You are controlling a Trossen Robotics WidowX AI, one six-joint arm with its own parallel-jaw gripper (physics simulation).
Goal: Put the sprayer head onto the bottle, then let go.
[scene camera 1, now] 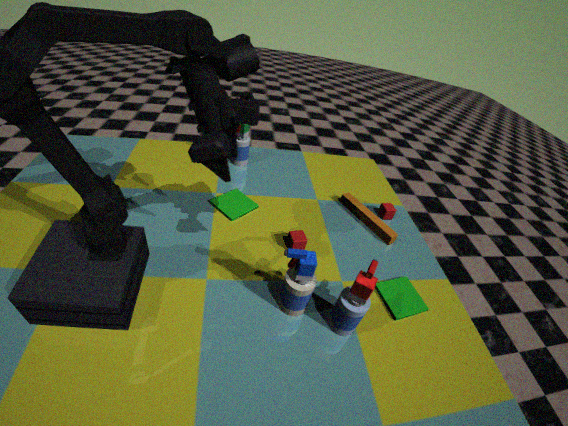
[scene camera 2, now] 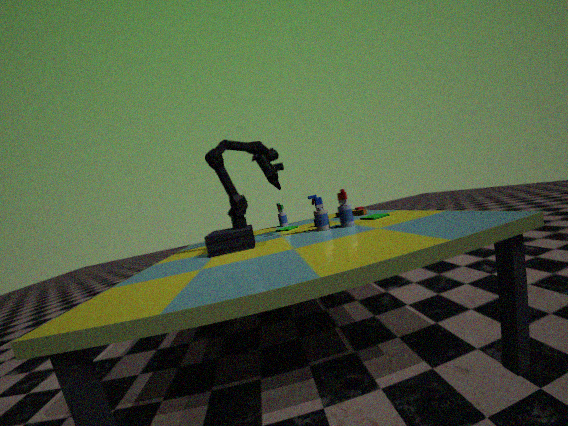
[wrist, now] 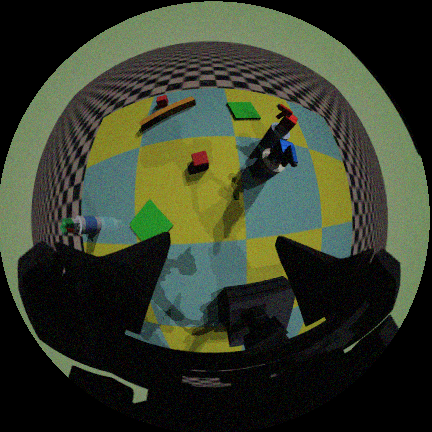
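Where they show: gripper, fingertip midpoint: (scene camera 1: 231,168) (scene camera 2: 280,189) (wrist: 225,240); arm's base, origin of the base link: (scene camera 1: 108,247) (scene camera 2: 239,227) (wrist: 254,315).
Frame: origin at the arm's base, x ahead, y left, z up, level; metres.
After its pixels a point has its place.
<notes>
A blue sprayer head (scene camera 1: 306,264) @(x 0.378, y -0.113, z 0.066 m) (scene camera 2: 318,200) @(x 0.381, y -0.115, z 0.053 m) (wrist: 286,150) @(x 0.376, y -0.091, z 0.067 m) sits upright on a white and blue bottle (scene camera 1: 296,298) @(x 0.374, y -0.128, z -0.022 m) (scene camera 2: 321,220) @(x 0.372, y -0.127, z -0.041 m) (wrist: 273,161), its nozzle pointing toward the arm's side. The bottle stands upright on the table. My gripper (wrist: 225,240) @(x 0.252, y 0.065, z 0.152 m) is open and empty, high above the table. It is well away from the blue sprayer head, on the arm's base side of it. In the two scene views the fingers overlap, and their gap is hidden.
A bottle with a red head (scene camera 1: 348,312) @(x 0.461, y -0.181, z -0.003 m) (scene camera 2: 345,215) @(x 0.466, y -0.186, z -0.037 m) stands close beside the blue-headed one. A green-headed bottle (scene camera 1: 242,150) @(x 0.320, y 0.465, z -0.026 m) (wrist: 91,225) @(x 0.310, y 0.466, z -0.041 m) stands farther off. Two green plates (scene camera 1: 233,204) @(x 0.278, y 0.238, z -0.080 m) (scene camera 1: 401,298) @(x 0.655, y -0.123, z -0.080 m), two red cubes (scene camera 1: 297,240) @(x 0.425, y 0.057, z -0.050 m) (scene camera 1: 387,211) @(x 0.754, y 0.173, z -0.055 m) and an orange bar (scene camera 1: 368,218) @(x 0.677, y 0.150, z -0.063 m) lie on the table.
</notes>
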